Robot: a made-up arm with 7 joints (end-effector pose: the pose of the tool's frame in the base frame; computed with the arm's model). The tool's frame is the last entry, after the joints. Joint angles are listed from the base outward.
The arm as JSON. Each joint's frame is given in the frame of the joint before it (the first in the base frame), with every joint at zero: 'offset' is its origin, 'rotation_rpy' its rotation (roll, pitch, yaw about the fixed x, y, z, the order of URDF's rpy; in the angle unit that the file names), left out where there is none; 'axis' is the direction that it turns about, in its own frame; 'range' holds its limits. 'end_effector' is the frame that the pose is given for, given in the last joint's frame.
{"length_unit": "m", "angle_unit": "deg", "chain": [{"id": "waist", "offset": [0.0, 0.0, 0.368], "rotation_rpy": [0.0, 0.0, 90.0], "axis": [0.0, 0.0, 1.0], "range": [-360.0, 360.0]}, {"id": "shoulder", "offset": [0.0, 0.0, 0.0], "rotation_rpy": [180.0, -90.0, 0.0], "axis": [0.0, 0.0, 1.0], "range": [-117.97, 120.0]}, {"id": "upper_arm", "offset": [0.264, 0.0, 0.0], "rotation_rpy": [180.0, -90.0, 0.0], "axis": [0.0, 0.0, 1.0], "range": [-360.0, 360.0]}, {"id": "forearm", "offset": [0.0, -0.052, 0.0], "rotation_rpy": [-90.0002, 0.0, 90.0], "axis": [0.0, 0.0, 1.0], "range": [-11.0, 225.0]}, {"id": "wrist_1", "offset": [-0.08, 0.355, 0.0], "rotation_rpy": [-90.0, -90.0, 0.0], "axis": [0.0, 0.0, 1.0], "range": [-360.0, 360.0]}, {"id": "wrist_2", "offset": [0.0, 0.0, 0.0], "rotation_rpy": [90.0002, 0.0, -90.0], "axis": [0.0, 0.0, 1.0], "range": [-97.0, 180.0]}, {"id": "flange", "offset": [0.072, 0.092, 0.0], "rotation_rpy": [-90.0, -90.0, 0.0], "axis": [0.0, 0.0, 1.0], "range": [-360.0, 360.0]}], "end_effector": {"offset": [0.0, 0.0, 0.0], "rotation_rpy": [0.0, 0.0, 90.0]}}
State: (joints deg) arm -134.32 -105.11 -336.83 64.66 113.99 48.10 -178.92
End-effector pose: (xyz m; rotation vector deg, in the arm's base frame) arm 0.3381 0.0320 0.7805 32.31 58.67 -16.98
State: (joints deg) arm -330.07 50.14 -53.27 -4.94 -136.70 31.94 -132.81
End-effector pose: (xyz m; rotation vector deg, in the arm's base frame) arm -0.0793 -0.1157 0.1895 78.19 -92.00 26.38
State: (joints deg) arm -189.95 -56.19 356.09 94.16 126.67 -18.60 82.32
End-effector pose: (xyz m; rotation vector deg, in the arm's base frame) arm 0.0244 0.1074 0.9278 45.70 -44.36 -154.47
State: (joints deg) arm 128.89 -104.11 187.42 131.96 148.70 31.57 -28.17
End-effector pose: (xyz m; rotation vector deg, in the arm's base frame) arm 0.3600 -0.3838 -0.1292 -7.88 124.77 -39.36
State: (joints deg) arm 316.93 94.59 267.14 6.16 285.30 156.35 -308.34
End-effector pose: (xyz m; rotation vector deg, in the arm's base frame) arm -0.1042 -0.0827 0.4758 -89.28 54.43 -142.92
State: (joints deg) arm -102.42 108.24 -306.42 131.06 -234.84 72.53 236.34
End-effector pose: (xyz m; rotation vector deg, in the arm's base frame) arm 0.1557 -0.6200 0.0286 18.27 -89.86 154.79
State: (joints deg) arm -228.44 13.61 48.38 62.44 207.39 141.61 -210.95
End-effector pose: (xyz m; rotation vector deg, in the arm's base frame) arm -0.4626 0.0939 0.5573 -32.99 4.96 -51.42
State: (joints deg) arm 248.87 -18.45 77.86 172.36 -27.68 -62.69 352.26
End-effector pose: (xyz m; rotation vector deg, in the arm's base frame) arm 0.0285 0.2697 0.9326 -62.46 53.36 103.74
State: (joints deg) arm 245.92 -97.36 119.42 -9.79 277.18 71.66 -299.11
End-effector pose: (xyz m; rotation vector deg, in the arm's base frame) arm -0.0114 -0.2009 0.4259 7.25 21.01 -66.62
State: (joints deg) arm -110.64 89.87 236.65 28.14 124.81 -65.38 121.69
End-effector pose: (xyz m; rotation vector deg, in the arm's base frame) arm -0.1175 0.0639 0.5668 6.80 63.66 53.50
